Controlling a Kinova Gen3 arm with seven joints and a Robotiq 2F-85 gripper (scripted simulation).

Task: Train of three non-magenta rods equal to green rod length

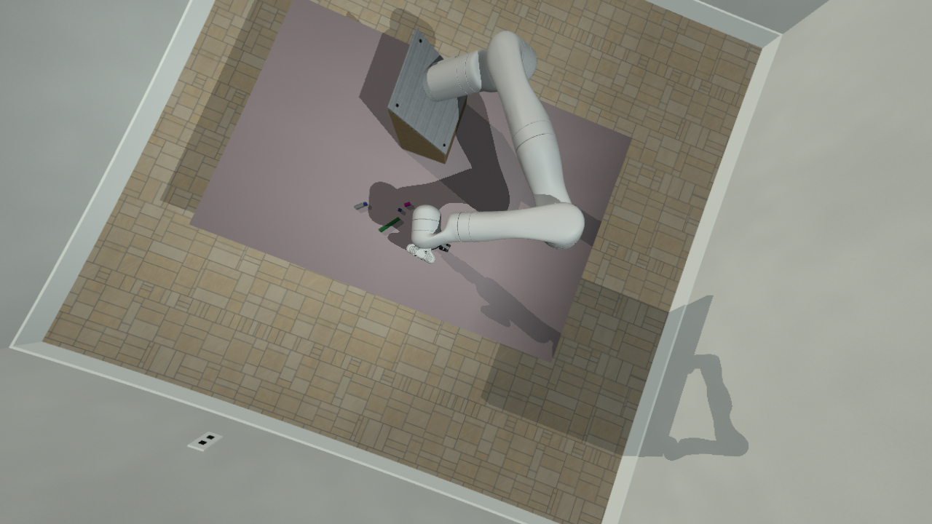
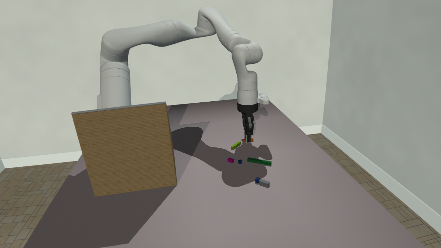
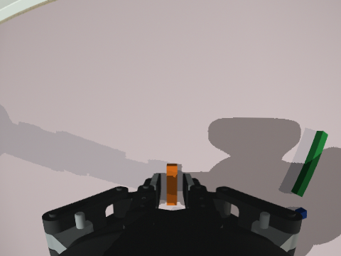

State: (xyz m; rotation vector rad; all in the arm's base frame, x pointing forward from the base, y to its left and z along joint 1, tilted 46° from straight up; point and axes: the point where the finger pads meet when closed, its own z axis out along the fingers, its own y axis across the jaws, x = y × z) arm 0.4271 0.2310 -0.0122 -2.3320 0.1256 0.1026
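Now: the orange rod 1 cm below my hand. From my hand the other things lie so: magenta rod: 10 cm behind, 13 cm to the right, 1 cm below; then green rod: 1 cm behind, 16 cm to the right, 1 cm below; then lime rod: 5 cm behind, 3 cm to the right, 1 cm below.
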